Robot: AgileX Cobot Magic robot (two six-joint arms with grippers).
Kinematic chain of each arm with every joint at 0, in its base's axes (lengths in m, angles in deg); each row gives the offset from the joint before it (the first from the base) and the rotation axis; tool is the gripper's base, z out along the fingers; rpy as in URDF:
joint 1: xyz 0 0 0.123 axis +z
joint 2: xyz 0 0 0 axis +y
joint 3: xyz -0.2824 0 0.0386 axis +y
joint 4: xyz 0.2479 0 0.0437 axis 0.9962 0 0.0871
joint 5: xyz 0 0 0 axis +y
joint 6: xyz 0.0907 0 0.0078 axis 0.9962 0 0.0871
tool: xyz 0 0 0 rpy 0 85 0
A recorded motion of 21 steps. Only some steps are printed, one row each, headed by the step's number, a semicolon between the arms.
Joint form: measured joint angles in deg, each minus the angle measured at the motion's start. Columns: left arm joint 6, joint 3, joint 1, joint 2, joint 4, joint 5; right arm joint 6, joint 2, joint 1, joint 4, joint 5, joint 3.
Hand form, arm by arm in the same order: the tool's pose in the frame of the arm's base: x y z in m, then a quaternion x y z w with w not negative. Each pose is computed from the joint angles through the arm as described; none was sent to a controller.
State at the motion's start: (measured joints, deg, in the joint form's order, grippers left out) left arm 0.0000 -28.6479 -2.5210 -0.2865 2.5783 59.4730; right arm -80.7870 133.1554 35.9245 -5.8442 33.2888 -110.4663
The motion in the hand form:
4: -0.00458 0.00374 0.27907 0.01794 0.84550 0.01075 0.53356; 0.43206 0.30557 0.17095 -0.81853 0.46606 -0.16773 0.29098
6: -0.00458 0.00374 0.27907 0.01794 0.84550 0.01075 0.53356; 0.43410 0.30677 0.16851 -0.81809 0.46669 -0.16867 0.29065
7: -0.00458 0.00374 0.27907 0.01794 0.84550 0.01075 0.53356; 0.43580 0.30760 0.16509 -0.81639 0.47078 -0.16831 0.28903
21: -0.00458 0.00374 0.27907 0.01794 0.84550 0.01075 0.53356; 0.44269 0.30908 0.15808 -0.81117 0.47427 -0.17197 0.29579
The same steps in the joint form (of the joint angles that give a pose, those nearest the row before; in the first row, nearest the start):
4: 0.00 0.00 0.00 0.00 0.00 0.00; 0.00 1.60 -0.06 -0.46 0.17 -1.72
6: 0.00 0.00 0.00 0.00 0.00 0.00; 0.23 2.35 -0.06 -0.69 0.29 -2.58
7: 0.00 0.00 0.00 0.00 0.00 0.00; 0.97 3.09 -0.06 -1.03 0.46 -3.26
21: 0.00 0.00 0.00 0.00 0.00 0.00; 1.66 4.99 -0.34 -1.38 -0.52 -5.10

